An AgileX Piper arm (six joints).
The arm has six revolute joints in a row. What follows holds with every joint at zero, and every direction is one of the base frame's.
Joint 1 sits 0.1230 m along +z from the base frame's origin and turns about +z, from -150.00 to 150.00 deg.
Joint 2 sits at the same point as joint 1 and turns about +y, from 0.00 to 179.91 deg.
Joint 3 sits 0.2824 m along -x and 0.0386 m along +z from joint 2 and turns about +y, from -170.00 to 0.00 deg.
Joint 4 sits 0.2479 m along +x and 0.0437 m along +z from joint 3 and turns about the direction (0.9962, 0, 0.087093), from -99.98 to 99.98 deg.
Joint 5 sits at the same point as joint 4 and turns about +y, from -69.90 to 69.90 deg.
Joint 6 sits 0.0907 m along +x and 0.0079 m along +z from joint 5 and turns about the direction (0.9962, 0, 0.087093), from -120.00 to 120.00 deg.
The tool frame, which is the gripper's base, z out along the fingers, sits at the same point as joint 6; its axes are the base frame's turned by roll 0.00, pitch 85.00 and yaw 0.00 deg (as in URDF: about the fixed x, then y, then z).
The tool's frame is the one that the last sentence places.
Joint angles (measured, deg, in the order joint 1, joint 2, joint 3, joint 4, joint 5, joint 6), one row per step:
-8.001 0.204 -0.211 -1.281 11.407 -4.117
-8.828 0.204 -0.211 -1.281 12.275 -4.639
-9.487 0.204 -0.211 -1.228 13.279 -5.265
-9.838 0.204 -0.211 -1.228 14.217 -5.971
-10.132 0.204 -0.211 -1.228 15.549 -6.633
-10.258 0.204 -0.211 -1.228 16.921 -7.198
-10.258 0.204 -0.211 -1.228 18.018 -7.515
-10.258 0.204 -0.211 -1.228 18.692 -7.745
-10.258 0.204 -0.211 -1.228 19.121 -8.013
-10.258 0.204 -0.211 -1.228 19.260 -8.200
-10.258 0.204 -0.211 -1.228 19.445 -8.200
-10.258 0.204 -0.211 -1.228 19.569 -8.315
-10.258 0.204 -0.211 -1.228 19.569 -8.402
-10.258 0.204 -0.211 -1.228 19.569 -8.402
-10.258 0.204 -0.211 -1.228 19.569 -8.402
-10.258 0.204 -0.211 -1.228 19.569 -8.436
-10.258 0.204 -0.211 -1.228 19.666 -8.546
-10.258 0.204 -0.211 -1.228 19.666 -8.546
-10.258 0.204 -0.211 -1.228 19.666 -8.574
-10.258 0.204 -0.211 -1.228 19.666 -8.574
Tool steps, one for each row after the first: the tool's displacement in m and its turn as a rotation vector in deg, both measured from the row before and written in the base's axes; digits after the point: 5 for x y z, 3 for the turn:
-0.00029 -0.00080 -0.00137 -0.384 0.936 -0.784
-0.00032 -0.00061 -0.00158 -0.398 1.084 -0.592
-0.00029 -0.00033 -0.00147 -0.528 1.045 -0.264
-0.00042 -0.00026 -0.00208 -0.408 1.428 -0.209
-0.00045 -0.00009 -0.00214 -0.300 1.451 -0.045
-0.00038 0.00003 -0.00170 -0.107 1.136 0.045
-0.00025 0.00002 -0.00104 -0.099 0.704 0.039
-0.00016 0.00002 -0.00066 -0.178 0.470 0.055
-0.00005 0.00001 -0.00021 -0.153 0.170 0.043
-0.00007 0.00001 -0.00028 0.033 0.182 -0.004
-0.00005 0.00000 -0.00019 -0.087 0.143 0.026
0.00000 0.00000 0.00000 -0.083 0.016 0.022
0.00000 0.00000 0.00000 0.000 0.000 0.000
0.00000 0.00000 0.00000 0.000 0.000 0.000
0.00000 0.00000 0.00000 -0.032 0.006 0.009
-0.00004 0.00000 -0.00015 -0.087 0.115 0.026
0.00000 0.00000 0.00000 0.000 0.000 0.000
0.00000 0.00000 0.00000 -0.027 0.005 0.007
0.00000 0.00000 0.00000 0.000 0.000 0.000

